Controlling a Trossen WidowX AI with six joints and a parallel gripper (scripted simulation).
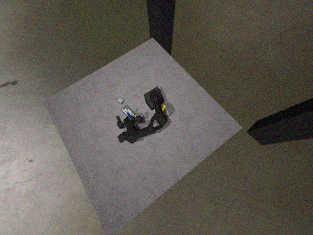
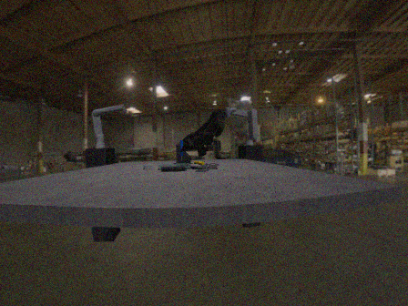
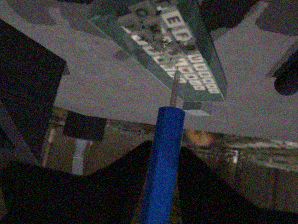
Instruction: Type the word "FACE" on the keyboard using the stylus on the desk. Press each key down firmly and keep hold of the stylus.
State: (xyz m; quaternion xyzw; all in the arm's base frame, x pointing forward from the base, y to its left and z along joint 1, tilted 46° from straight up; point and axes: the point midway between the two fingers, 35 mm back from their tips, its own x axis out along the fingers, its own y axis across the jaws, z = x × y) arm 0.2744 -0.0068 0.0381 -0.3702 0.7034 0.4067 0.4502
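Right now my gripper tip is 100 mm short of the dark flat object, 50 mm to the left of it and 90 mm above it. Also, from my gripper tip: light block (30 mm behind, 210 mm to the right, 90 mm below); blue stylus (10 mm below).
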